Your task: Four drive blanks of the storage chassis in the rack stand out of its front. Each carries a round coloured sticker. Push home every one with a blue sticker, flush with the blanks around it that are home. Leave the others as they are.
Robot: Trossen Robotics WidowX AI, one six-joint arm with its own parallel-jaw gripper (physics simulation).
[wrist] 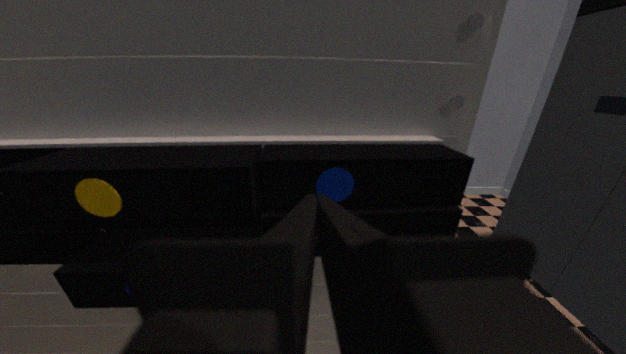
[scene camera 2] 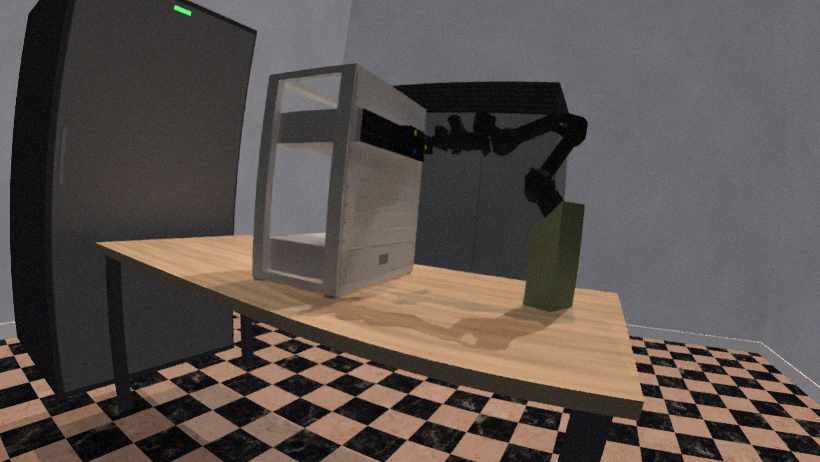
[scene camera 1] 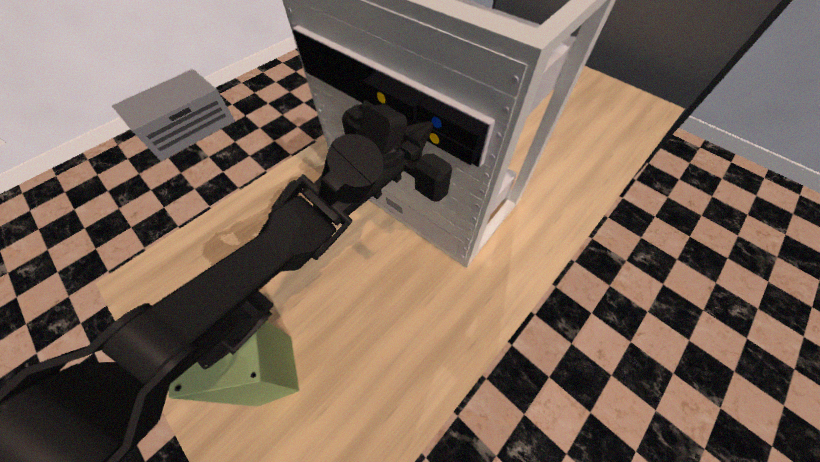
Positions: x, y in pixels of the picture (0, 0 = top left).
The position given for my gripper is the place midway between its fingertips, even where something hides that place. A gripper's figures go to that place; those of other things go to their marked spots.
Labels:
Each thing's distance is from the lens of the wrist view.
my gripper (wrist: 315, 202): 11 cm
grey rack (wrist: 128, 128): 17 cm

